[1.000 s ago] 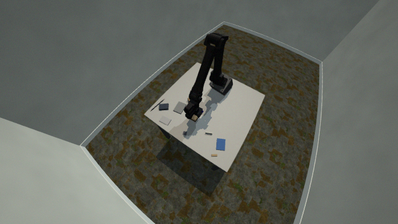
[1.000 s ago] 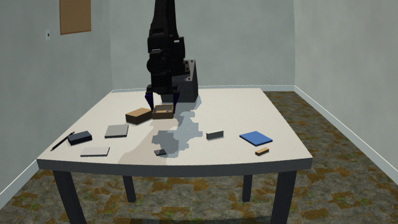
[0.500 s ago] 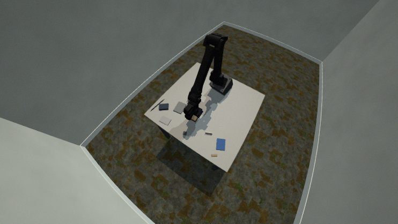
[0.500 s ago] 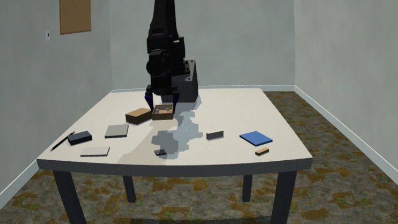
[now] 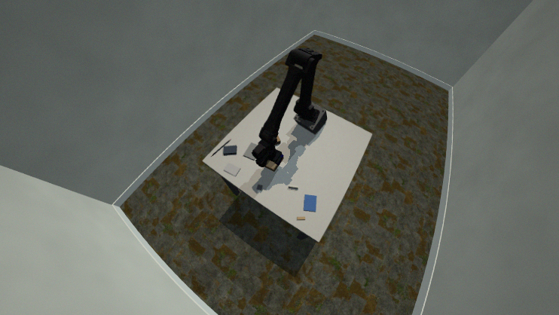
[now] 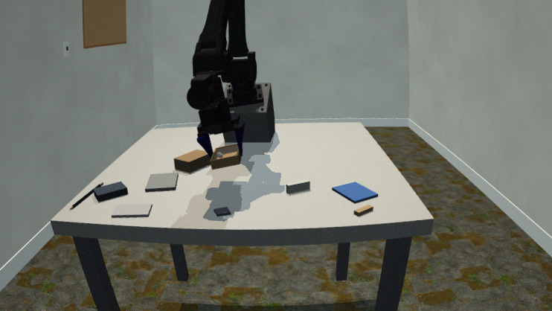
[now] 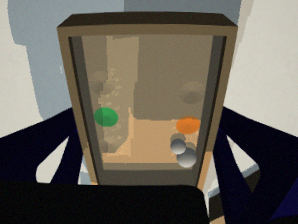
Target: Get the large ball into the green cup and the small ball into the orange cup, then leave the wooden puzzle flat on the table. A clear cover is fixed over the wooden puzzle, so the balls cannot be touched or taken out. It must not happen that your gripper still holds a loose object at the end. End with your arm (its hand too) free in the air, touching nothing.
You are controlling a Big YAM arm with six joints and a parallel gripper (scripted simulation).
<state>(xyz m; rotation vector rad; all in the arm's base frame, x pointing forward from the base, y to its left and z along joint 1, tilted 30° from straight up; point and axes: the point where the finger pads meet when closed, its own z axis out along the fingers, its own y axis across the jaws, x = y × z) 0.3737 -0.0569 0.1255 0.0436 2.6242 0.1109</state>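
The wooden puzzle lies 10 mm below my hand. Also, from my hand: grey slab: 180 mm to the right, 80 mm below, 40 mm behind; small dark tile: 160 mm ahead, 80 mm below, 20 mm to the right; brown box: 170 mm behind, 100 mm to the right, 60 mm below.
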